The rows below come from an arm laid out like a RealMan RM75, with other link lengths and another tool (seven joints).
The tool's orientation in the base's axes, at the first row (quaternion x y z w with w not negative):
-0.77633, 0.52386, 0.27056, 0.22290
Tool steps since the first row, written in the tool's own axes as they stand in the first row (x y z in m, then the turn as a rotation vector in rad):
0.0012, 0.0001, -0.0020, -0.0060, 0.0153, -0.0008
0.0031, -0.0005, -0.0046, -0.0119, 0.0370, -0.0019
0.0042, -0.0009, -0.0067, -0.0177, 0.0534, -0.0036
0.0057, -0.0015, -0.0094, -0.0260, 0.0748, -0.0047
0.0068, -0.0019, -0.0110, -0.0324, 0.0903, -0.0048
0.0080, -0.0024, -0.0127, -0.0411, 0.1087, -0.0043
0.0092, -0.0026, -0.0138, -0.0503, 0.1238, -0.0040
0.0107, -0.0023, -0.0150, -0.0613, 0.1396, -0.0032
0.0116, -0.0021, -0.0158, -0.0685, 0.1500, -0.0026
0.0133, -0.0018, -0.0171, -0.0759, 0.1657, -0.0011
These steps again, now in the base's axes. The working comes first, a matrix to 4 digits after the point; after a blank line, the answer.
The tool's axes in the first row as the columns of a matrix, in the base's axes (used below as rounded here):
0.3047, -0.9340, -0.1866
-0.6928, -0.3518, 0.6296
-0.6536, -0.0626, -0.7542

0.0006, -0.0021, 0.0007, -0.0160, -0.0017, 0.0036
0.0023, -0.0049, 0.0015, -0.0378, -0.0060, 0.0069
0.0034, -0.0068, 0.0024, -0.0546, -0.0088, 0.0109
0.0049, -0.0093, 0.0035, -0.0769, -0.0113, 0.0159
0.0059, -0.0110, 0.0040, -0.0933, -0.0123, 0.0191
0.0070, -0.0127, 0.0045, -0.1132, -0.0125, 0.0233
0.0078, -0.0141, 0.0046, -0.1302, -0.0112, 0.0281
0.0082, -0.0160, 0.0045, -0.1485, -0.0087, 0.0337
0.0084, -0.0172, 0.0045, -0.1605, -0.0070, 0.0373
0.0089, -0.0193, 0.0043, -0.1777, -0.0064, 0.0401

